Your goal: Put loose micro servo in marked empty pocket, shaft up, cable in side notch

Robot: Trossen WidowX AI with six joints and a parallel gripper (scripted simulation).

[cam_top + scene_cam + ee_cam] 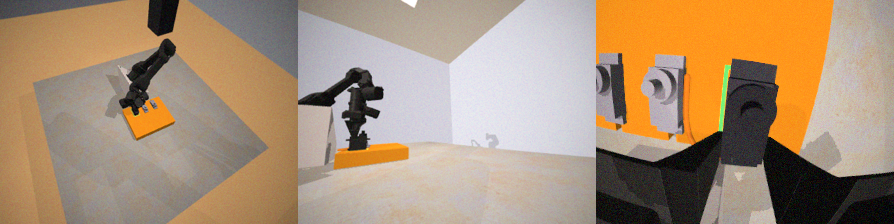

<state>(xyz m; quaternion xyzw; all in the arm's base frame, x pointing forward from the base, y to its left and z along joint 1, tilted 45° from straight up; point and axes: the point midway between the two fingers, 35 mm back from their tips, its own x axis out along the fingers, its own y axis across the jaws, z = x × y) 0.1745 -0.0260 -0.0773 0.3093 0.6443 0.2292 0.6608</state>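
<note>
Right now the orange deck is 13 cm ahead of my gripper tip, 6 cm to the left of it and 7 cm below it.
</note>
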